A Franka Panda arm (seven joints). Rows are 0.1 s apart.
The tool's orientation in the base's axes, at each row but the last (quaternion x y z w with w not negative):
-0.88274 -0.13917 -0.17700 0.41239
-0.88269 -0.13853 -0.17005 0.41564
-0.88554 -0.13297 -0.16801 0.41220
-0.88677 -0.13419 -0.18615 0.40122
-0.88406 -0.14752 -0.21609 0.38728
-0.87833 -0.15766 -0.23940 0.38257
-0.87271 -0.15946 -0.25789 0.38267
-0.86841 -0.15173 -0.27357 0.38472
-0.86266 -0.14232 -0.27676 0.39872
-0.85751 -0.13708 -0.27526 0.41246
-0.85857 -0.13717 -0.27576 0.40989
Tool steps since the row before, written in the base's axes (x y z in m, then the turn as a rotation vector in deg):
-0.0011 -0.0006 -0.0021 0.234 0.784 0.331
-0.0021 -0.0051 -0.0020 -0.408 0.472 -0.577
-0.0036 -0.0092 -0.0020 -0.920 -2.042 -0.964
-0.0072 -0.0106 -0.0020 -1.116 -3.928 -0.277
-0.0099 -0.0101 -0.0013 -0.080 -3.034 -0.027
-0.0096 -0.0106 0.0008 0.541 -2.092 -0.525
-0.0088 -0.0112 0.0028 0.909 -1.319 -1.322
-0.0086 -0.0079 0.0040 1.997 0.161 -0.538
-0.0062 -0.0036 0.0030 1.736 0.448 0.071
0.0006 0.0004 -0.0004 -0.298 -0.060 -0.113
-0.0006 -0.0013 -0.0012 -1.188 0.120 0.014
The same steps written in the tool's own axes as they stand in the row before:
-0.0019 0.0014 0.0006 0.430 -0.620 0.458
-0.0033 0.0037 -0.0032 -0.560 -0.052 0.637
-0.0050 0.0058 -0.0066 -1.426 1.592 -1.173
-0.0083 0.0053 -0.0085 -1.468 2.273 -3.071
-0.0101 0.0032 -0.0094 -0.366 1.974 -2.276
-0.0086 0.0021 -0.0113 -0.028 1.938 -1.090
-0.0065 0.0015 -0.0129 -0.121 2.072 0.068
-0.0050 -0.0012 -0.0112 1.296 1.156 1.135
-0.0033 -0.0024 -0.0066 1.453 0.479 0.938
0.0003 0.0003 0.0007 -0.308 -0.029 -0.097
-0.0012 0.0013 -0.0006 -0.953 -0.632 -0.343

